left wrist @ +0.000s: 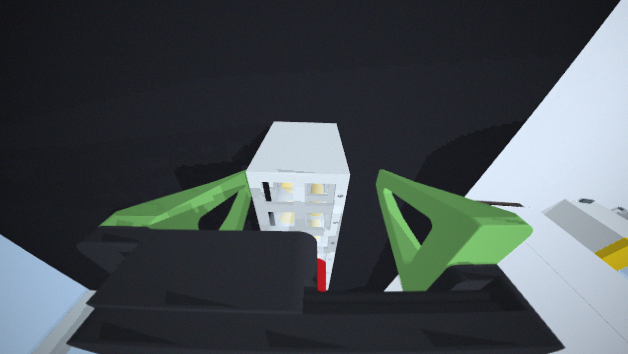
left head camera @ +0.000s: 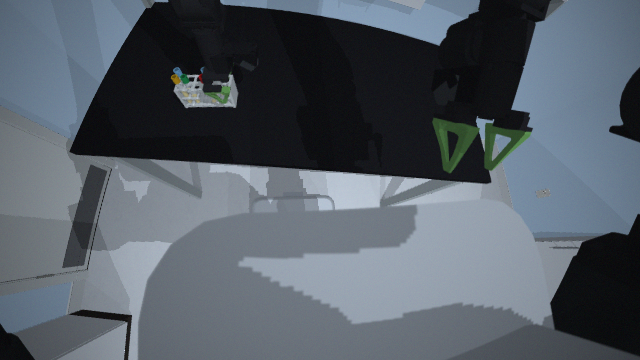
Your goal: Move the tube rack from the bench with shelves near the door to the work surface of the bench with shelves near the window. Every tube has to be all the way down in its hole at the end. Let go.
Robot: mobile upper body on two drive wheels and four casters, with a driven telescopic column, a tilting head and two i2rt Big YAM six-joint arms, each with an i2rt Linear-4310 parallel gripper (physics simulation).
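Places are measured from the left arm's base along level axes (x back, y right, z up), in millimetres.
Where they show: left gripper, between the fingertips: [left wrist: 314,176] [left head camera: 226,90]; right gripper, between the fingertips: [left head camera: 468,170].
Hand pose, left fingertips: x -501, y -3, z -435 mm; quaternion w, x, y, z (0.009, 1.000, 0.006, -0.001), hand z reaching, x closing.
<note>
Things, the pixels of their centre, and the offset from my left fingertips. "*": a spot on its surface instead. Level surfaces: height alone.
- white tube rack, middle of its body: [left wrist: 303,213] [left head camera: 208,91] dx -11, dy -63, dz -19 mm
- black bench top, height of its surface: dz -61 mm
- orange-capped tube, a spot on its surface: [left head camera: 175,79] * dx +6, dy -128, dz +56 mm
- green-capped tube, a spot on its surface: [left head camera: 184,78] * dx +5, dy -101, dz +58 mm
- blue-capped tube, a spot on its surface: [left head camera: 177,71] * dx -22, dy -128, dz +58 mm
- red-capped tube, a spot on its surface: [left wrist: 321,275] [left head camera: 205,79] * dx +5, dy -45, dz +51 mm
The white tube rack [left head camera: 234,97] [left wrist: 302,150] stands on the black bench top [left head camera: 280,125] at the picture's left in the head view. An orange-capped tube [left head camera: 175,79], a green-capped tube [left head camera: 184,78], a blue-capped tube [left head camera: 177,71] and a red-capped tube [left head camera: 201,78] [left wrist: 321,275] show in it; the left gripper partly hides others. Tube depth cannot be judged. My left gripper [left head camera: 227,88] [left wrist: 314,176] is open, its fingers on either side of the rack's end; one fingertip appears close against the rack, the other stands apart. My right gripper [left head camera: 469,170] is open, away from the rack.
The bench's near edge runs across the head view, with grey legs [left head camera: 165,177] below it. A pale rounded surface [left head camera: 450,260] fills the lower middle. A white cabinet-like box [left head camera: 95,335] stands at the lower left. A yellow-marked grey object [left wrist: 590,230] shows at the wrist view's right.
</note>
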